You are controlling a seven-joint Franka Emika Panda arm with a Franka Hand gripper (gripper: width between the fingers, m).
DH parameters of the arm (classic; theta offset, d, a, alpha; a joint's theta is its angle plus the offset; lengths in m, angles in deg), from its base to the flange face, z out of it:
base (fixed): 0 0 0 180
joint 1: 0 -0.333 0 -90
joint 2: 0 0 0 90
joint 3: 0 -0.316 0.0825 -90
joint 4: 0 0 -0.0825 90
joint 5: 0 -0.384 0 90
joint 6: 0 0 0.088 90
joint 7: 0 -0.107 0 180
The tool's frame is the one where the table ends.
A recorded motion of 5 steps. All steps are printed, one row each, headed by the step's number.
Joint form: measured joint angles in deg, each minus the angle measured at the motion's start. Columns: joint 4, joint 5, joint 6, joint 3, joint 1, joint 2, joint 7.
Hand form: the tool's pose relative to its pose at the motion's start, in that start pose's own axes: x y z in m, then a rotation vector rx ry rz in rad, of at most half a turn. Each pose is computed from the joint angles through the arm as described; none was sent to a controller.
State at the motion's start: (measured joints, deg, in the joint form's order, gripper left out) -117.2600 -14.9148 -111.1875 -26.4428 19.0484 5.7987 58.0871
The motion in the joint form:
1: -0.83 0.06 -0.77 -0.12 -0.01 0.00 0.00
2: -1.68 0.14 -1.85 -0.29 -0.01 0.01 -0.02
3: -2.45 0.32 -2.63 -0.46 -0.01 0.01 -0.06
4: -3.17 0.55 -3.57 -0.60 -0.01 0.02 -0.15
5: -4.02 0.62 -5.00 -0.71 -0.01 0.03 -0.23
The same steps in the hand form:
1: -0.0012 -0.0005 0.0058 -0.0005 -0.0028 0.0009
2: -0.0020 -0.0009 0.0112 -0.0055 -0.0033 0.0013
3: -0.0030 -0.0016 0.0166 -0.0079 -0.0072 0.0010
4: -0.0039 -0.0018 0.0211 -0.0140 -0.0097 0.0014
5: -0.0049 -0.0015 0.0258 -0.0243 -0.0067 0.0036

